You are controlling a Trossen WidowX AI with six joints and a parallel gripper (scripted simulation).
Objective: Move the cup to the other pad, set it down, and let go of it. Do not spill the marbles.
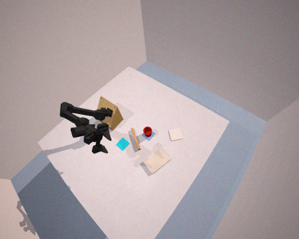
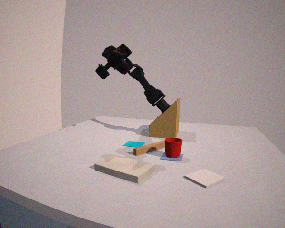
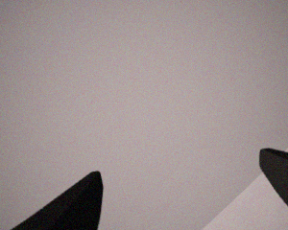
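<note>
The red cup lies 10 mm ahead of my gripper tip, 300 mm to the left of it and 370 mm below it. From my gripper tip the other things lie so: thick beige slab: 200 mm ahead, 140 mm to the left, 390 mm below; then cyan pad: 120 mm behind, 100 mm to the left, 410 mm below; then wooden bar: 60 mm behind, 200 mm to the left, 400 mm below.
</note>
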